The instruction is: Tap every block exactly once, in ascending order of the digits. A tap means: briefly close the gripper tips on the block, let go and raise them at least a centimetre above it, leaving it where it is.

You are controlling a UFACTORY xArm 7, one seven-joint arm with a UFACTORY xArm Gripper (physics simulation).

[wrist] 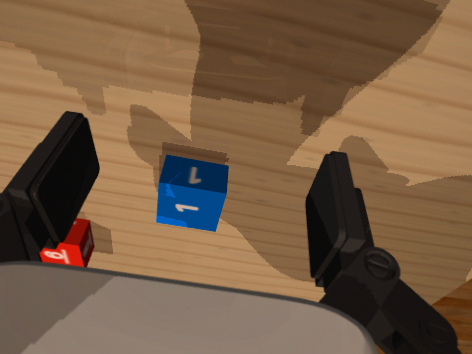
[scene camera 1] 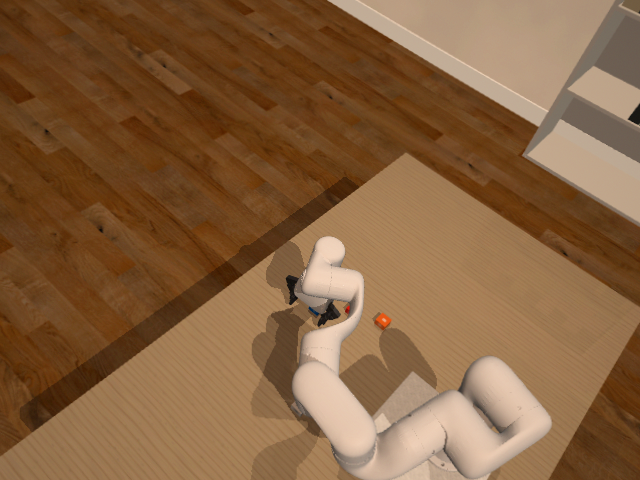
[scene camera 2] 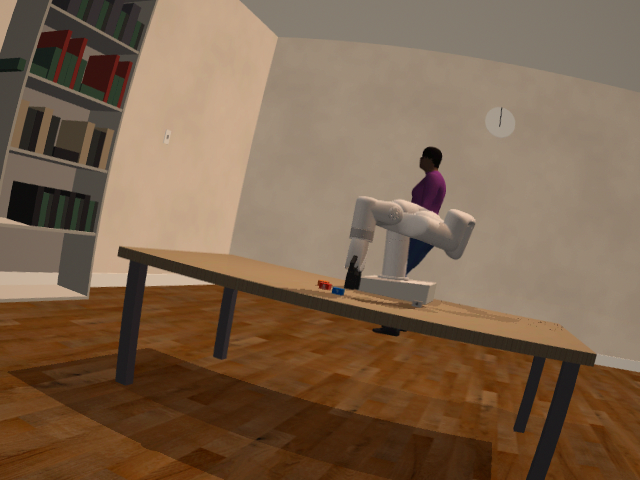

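A blue block with the digit 1 rests on the table. My gripper is wide open and empty. In the wrist view the blue block shows between the two fingers, nearer the left one and touching neither. A red block lies to one side; the left finger and gripper body partly hide it in the wrist view, and its underlined digit is unclear, 6 or 9. An orange-red block lies farther right in scene camera 1; its digit is too small to read.
The blocks lie on a wooden table. The arm's base stands on it behind the blocks. The arm partly covers the red block in scene camera 1. A bookshelf and a person are beyond the table.
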